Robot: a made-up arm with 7 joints.
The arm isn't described. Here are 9 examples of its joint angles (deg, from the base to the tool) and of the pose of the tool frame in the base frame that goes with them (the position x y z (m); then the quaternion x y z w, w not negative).
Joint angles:
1: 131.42 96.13 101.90 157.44 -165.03 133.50 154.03
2: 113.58 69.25 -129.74 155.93 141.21 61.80 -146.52
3: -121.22 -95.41 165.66 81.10 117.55 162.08 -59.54
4: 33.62 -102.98 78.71 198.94 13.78 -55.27 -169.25
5: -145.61 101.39 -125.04 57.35 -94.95 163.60 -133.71
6: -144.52 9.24 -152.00 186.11 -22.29 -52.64 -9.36
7: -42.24 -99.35 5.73 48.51 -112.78 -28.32 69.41
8: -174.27 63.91 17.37 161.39 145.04 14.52 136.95
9: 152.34 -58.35 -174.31 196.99 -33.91 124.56 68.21
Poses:
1: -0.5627 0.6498 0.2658 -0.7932 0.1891 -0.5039 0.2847
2: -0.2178 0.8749 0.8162 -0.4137 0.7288 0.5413 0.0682
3: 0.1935 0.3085 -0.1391 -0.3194 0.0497 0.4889 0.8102
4: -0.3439 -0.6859 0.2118 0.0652 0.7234 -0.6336 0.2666
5: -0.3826 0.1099 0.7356 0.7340 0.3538 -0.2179 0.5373
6: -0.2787 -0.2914 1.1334 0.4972 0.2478 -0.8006 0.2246
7: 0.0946 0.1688 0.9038 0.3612 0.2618 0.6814 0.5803
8: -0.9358 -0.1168 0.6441 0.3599 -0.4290 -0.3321 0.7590
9: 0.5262 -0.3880 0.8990 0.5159 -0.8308 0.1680 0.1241
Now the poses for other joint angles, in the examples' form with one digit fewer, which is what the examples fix.
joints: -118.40 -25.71 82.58 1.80 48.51 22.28 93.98
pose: 0.079 -0.284 0.100 -0.004 -0.994 0.012 0.111
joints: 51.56 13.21 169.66 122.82 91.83 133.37 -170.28
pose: -0.090 -0.255 1.157 0.521 0.672 0.204 0.485
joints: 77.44 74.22 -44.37 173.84 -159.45 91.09 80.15
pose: 0.134 0.861 0.777 -0.203 -0.094 0.944 0.243
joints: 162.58 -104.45 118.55 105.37 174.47 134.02 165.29
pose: 0.478 -0.557 0.006 0.361 0.513 0.738 0.248
